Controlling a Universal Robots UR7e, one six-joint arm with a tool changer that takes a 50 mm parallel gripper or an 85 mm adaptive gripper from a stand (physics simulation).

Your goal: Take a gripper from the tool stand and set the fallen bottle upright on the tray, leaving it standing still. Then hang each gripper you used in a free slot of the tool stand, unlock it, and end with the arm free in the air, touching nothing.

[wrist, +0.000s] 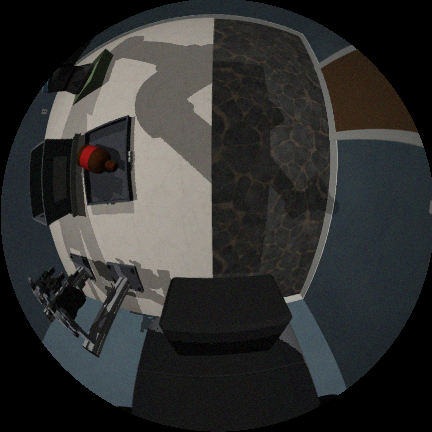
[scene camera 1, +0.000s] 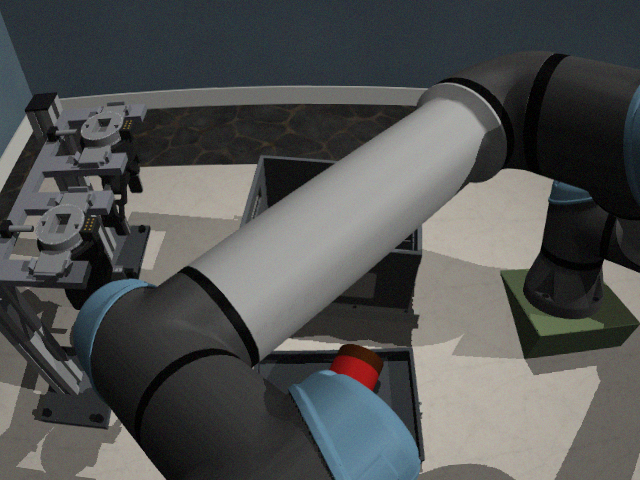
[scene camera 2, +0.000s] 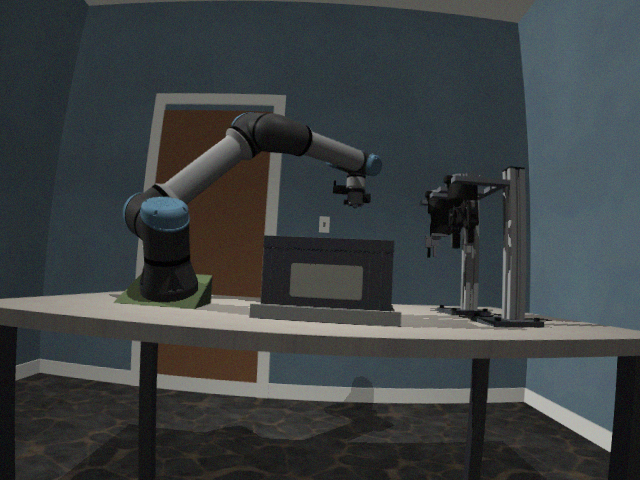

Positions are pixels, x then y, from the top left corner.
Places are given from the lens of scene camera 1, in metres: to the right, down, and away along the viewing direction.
black adaptive gripper (scene camera 1: 108, 130): -0.29, -0.15, 0.67
tool stand (scene camera 1: 59, 156): -0.36, -0.12, 0.67
